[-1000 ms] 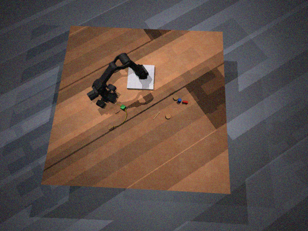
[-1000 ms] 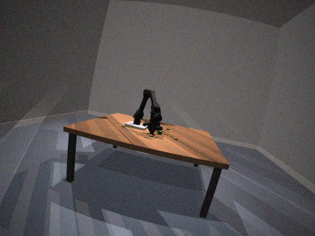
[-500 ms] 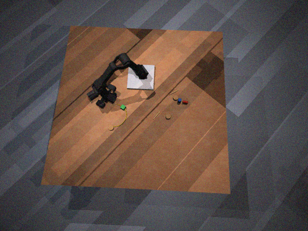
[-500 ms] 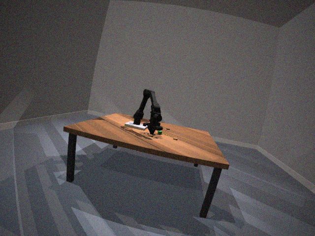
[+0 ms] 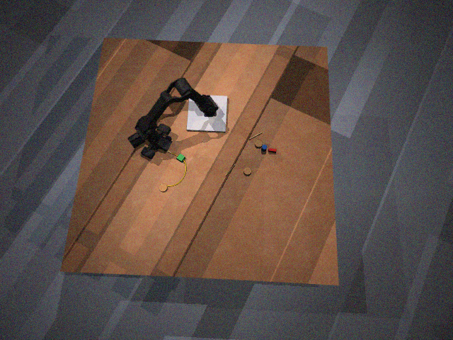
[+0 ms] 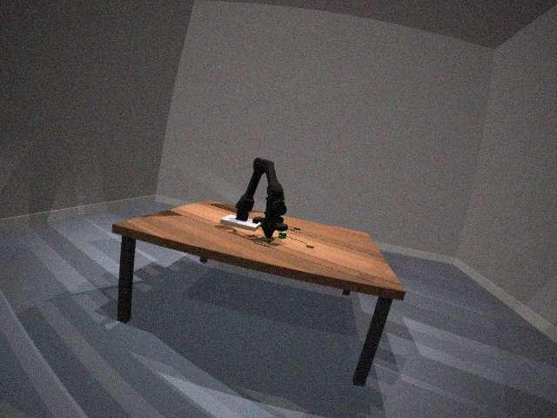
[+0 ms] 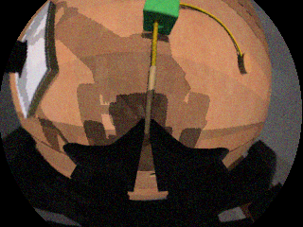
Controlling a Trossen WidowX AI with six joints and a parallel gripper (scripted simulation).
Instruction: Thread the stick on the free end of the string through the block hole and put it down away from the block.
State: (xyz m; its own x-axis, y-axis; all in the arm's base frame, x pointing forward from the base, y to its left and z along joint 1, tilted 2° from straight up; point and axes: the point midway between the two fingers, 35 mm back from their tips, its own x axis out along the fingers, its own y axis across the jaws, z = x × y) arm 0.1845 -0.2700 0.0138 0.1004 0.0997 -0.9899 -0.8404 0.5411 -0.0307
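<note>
Right now my gripper tip is 20 mm short of the thin wooden stick, 40 mm to the right of it and 10 mm below it. Round my gripper tip: green block (70 mm ahead, 110 mm to the left, 20 mm above); round wooden button (220 mm ahead, 10 mm to the left, 10 mm above); blue piece (40 mm ahead, 540 mm to the left, 20 mm above).
</note>
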